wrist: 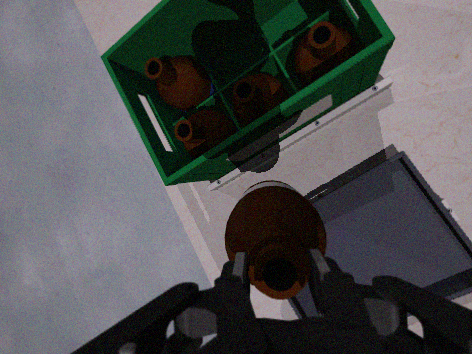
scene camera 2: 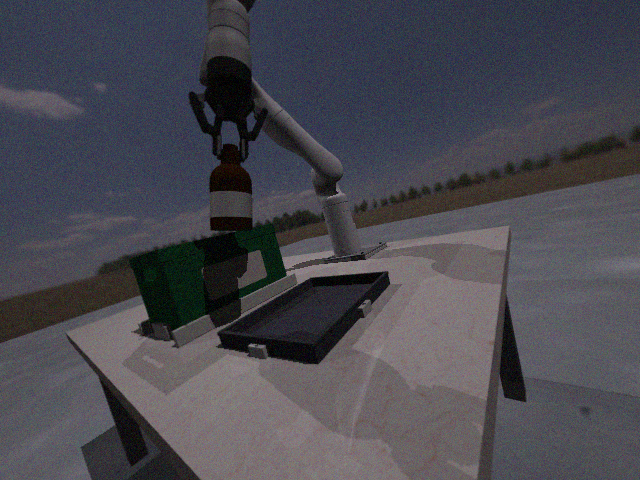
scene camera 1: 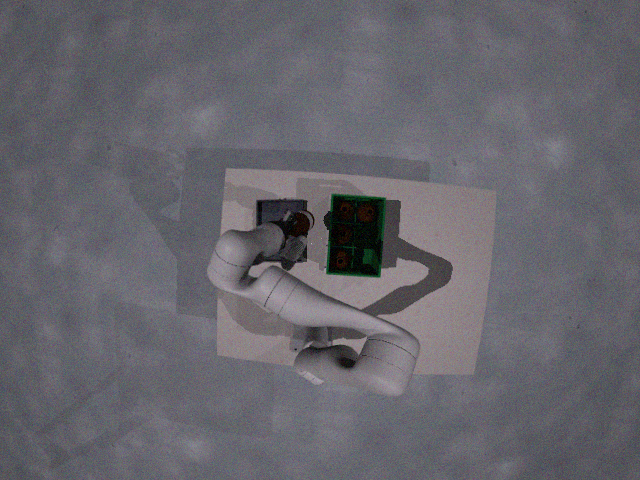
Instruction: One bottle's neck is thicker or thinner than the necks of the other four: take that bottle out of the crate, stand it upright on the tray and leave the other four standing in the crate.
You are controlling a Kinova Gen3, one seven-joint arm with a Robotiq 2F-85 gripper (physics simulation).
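Seen in the pictures: gripper, fingertip midpoint: [wrist: 277,266] [scene camera 2: 230,160] [scene camera 1: 291,226]; arm's base, origin of the base link: [scene camera 2: 347,253] [scene camera 1: 316,331].
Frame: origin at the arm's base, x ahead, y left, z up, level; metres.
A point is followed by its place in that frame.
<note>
My gripper [scene camera 2: 230,150] {x 0.418, y 0.113, z 0.285 m} [wrist: 277,266] {x 0.418, y 0.113, z 0.285 m} is shut on the neck of a brown bottle [scene camera 1: 302,223] {x 0.431, y 0.082, z 0.275 m} [scene camera 2: 231,179] {x 0.441, y 0.135, z 0.243 m} [wrist: 275,217] {x 0.409, y 0.087, z 0.274 m} with a white label. The bottle hangs upright, well above the table, near the tray's crate-side edge. The dark tray [scene camera 1: 268,208] {x 0.481, y 0.263, z -0.010 m} [scene camera 2: 330,304] {x 0.372, y 0.221, z -0.010 m} [wrist: 400,225] {x 0.326, y 0.186, z -0.010 m} has no bottle on it. The green crate [scene camera 1: 357,196] {x 0.548, y -0.078, z 0.161 m} [scene camera 2: 161,289] {x 0.548, y -0.036, z 0.086 m} [wrist: 135,120] {x 0.548, y -0.078, z 0.160 m} stands beside the tray. In it stand several brown bottles: one [scene camera 1: 366,211] {x 0.503, y -0.116, z 0.147 m} [wrist: 186,85] {x 0.489, y -0.108, z 0.106 m}, a second [scene camera 1: 344,206] {x 0.510, y -0.039, z 0.148 m}, a third [scene camera 1: 343,235] {x 0.411, y -0.048, z 0.148 m} and another [scene camera 1: 341,260] {x 0.325, y -0.053, z 0.148 m} [wrist: 325,47] {x 0.323, y -0.037, z 0.147 m}. I cannot compare their necks reliably.
A pale rail [scene camera 2: 193,330] {x 0.533, y 0.020, z 0.001 m} [wrist: 317,123] {x 0.362, y 0.005, z 0.015 m} runs along the crate's foot on the tray side. Small pale blocks [scene camera 2: 257,350] {x 0.527, y 0.222, z -0.004 m} [scene camera 2: 364,308] {x 0.391, y 0.305, z -0.003 m} sit against the tray's outer walls. The arm [scene camera 1: 320,304] {x 0.302, y -0.003, z 0.636 m} reaches across the table [scene camera 1: 439,222] {x 0.517, y -0.449, z -0.015 m} from its base. Arm shadows darken the crate.
</note>
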